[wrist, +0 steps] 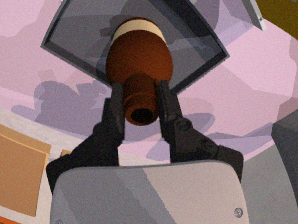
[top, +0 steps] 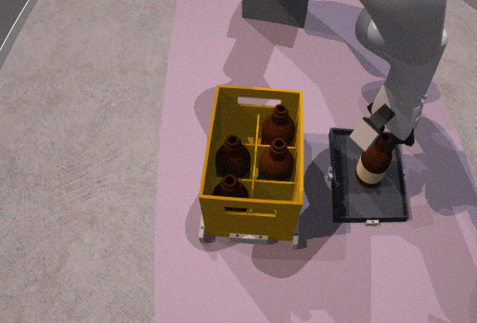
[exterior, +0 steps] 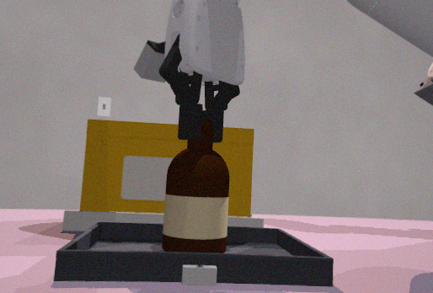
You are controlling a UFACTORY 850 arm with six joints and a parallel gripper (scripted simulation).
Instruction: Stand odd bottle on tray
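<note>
Now: the tray 14 cm below my hand. The rest, counted from my hand: yellow crate (1 cm behind, 28 cm to the right, 7 cm below); then bottle (9 cm behind, 22 cm to the right, 7 cm below).
</note>
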